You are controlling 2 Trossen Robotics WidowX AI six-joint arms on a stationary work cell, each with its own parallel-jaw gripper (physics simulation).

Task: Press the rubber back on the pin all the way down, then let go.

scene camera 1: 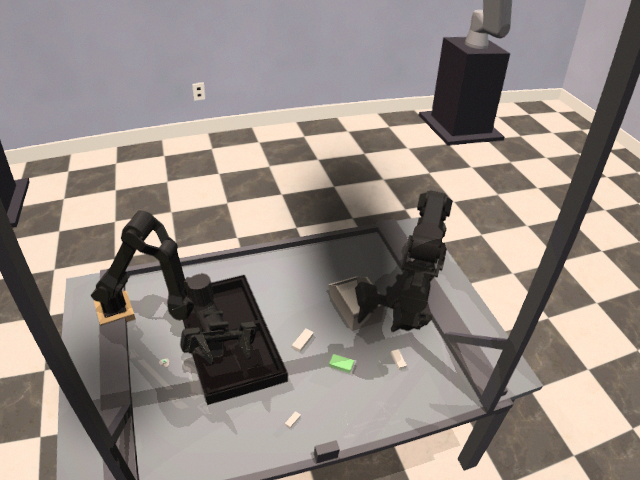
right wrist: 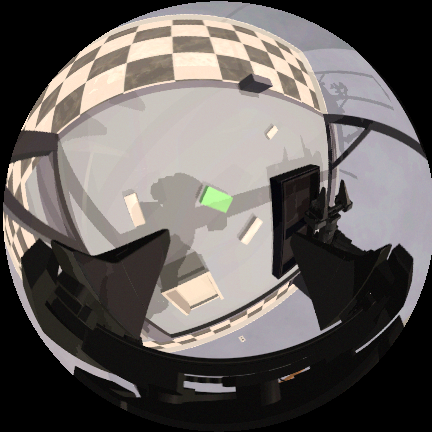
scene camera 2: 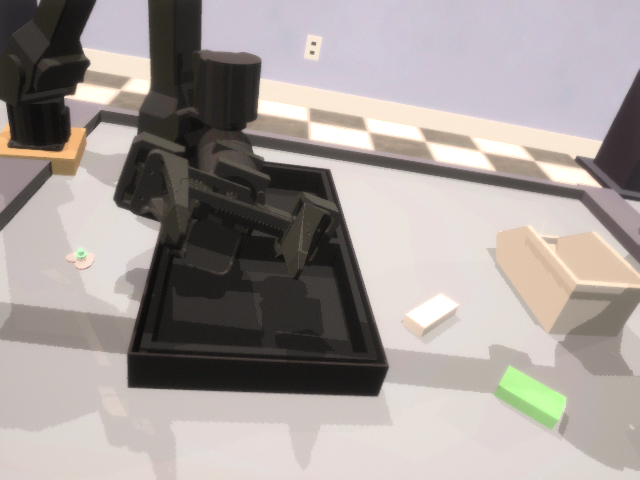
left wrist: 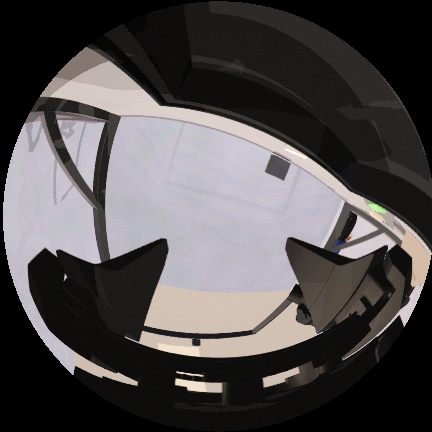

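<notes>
A small pin with a pinkish base lies on the table, left of the black tray in both scene views. Its green rubber back shows on top in scene camera 2; how far down it sits is too small to tell. My left gripper is open and empty above the tray, to the right of the pin in the scene views and apart from it. My right gripper is open and empty near the beige box, far from the pin. The pin does not show in the left wrist view.
The black tray has raised walls and stands beneath the left gripper. A beige box, a green block and several pale blocks lie to its right in scene camera 1.
</notes>
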